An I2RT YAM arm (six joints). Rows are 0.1 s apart.
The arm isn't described. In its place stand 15 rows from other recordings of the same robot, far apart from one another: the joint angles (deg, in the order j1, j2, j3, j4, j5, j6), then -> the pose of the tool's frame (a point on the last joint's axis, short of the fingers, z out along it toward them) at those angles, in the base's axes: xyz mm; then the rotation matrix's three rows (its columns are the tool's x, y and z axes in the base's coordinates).
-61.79, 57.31, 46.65, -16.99, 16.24, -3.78 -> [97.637, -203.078, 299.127], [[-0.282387, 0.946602, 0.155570], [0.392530, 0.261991, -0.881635], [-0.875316, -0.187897, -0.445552]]
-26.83, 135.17, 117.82, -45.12, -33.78, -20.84 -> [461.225, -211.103, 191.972], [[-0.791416, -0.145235, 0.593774], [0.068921, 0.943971, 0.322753], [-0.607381, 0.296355, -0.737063]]
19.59, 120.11, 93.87, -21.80, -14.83, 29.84 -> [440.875, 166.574, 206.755], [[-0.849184, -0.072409, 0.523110], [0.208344, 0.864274, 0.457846], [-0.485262, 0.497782, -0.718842]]
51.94, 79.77, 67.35, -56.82, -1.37, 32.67 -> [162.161, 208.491, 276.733], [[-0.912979, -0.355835, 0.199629], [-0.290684, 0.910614, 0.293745], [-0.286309, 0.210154, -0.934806]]
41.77, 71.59, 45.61, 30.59, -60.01, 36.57 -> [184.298, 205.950, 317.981], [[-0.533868, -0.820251, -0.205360], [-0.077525, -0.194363, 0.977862], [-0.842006, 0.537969, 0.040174]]
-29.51, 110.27, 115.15, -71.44, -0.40, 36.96 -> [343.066, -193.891, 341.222], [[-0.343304, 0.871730, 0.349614], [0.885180, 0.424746, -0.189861], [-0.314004, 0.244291, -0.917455]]
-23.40, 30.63, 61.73, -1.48, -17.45, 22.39 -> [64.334, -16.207, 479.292], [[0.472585, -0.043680, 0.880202], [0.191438, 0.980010, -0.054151], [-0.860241, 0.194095, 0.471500]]
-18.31, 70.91, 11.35, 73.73, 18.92, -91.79 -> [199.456, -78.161, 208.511], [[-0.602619, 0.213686, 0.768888], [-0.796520, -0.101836, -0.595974], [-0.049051, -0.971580, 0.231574]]
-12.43, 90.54, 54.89, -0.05, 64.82, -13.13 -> [314.292, -102.264, 231.431], [[-0.738800, 0.658661, 0.142620], [0.063873, 0.279108, -0.958133], [-0.670892, -0.698759, -0.248275]]
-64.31, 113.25, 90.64, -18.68, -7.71, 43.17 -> [201.789, -408.457, 245.150], [[0.372439, 0.815132, 0.443678], [0.789745, -0.027276, -0.612828], [-0.487434, 0.578633, -0.653905]]
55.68, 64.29, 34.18, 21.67, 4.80, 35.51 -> [146.684, 209.587, 264.295], [[-0.518294, -0.583883, 0.624862], [0.267372, 0.583401, 0.766913], [-0.812332, 0.564557, -0.146259]]
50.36, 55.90, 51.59, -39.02, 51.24, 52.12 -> [143.130, 129.256, 307.455], [[-0.363703, 0.271699, 0.891010], [0.335556, 0.930516, -0.146775], [-0.868978, 0.245601, -0.429602]]
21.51, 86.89, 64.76, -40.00, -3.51, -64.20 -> [284.292, 114.386, 243.571], [[-0.004485, -0.911333, 0.411646], [-0.967669, 0.107768, 0.228040], [-0.252183, -0.397314, -0.882352]]
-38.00, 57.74, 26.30, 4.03, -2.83, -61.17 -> [171.820, -132.010, 209.713], [[-0.683367, -0.037939, 0.729089], [-0.576468, 0.640831, -0.506971], [-0.447989, -0.766744, -0.459793]]
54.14, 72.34, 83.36, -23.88, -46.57, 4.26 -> [134.242, 229.855, 448.868], [[-0.202218, -0.959539, -0.195940], [-0.192591, -0.157203, 0.968605], [-0.960217, 0.233606, -0.153009]]
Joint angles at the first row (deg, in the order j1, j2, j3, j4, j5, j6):
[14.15 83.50 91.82 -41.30 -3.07 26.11]
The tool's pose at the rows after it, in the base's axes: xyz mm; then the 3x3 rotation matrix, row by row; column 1 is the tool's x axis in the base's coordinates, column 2 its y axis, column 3 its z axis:
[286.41, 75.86, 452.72], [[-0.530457, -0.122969, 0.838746], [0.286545, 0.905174, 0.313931], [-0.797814, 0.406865, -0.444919]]
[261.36, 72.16, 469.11], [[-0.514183, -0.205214, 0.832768], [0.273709, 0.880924, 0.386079], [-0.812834, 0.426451, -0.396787]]
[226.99, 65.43, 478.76], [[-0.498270, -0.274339, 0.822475], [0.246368, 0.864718, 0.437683], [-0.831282, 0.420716, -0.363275]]
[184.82, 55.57, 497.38], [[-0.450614, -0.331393, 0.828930], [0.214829, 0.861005, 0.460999], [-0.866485, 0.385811, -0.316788]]
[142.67, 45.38, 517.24], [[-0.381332, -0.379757, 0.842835], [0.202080, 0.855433, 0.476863], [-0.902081, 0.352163, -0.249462]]
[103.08, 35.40, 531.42], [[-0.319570, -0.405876, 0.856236], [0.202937, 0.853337, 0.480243], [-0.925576, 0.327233, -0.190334]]
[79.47, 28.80, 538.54], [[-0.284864, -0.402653, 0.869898], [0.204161, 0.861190, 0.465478], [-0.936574, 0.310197, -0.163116]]
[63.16, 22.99, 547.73], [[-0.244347, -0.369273, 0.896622], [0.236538, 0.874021, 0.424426], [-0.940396, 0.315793, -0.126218]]
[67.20, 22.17, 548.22], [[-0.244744, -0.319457, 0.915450], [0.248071, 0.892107, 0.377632], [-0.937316, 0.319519, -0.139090]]
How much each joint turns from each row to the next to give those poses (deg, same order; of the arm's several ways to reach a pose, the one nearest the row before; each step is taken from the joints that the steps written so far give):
[0.00 -2.10 6.08 -1.76 -2.63 -1.93]
[0.00 -3.95 0.01 -1.14 -4.13 -0.79]
[0.00 -5.89 -2.10 -1.93 -3.07 -1.67]
[0.00 -5.72 1.30 -4.21 -1.24 -2.55]
[0.00 -4.83 2.89 -3.61 -0.71 -1.76]
[0.00 -4.14 2.99 -3.52 0.00 -0.89]
[0.00 -2.03 2.47 -2.82 1.04 -0.52]
[0.01 -0.70 3.17 -1.59 2.73 1.13]
[-0.01 0.78 0.62 -0.52 2.89 0.54]

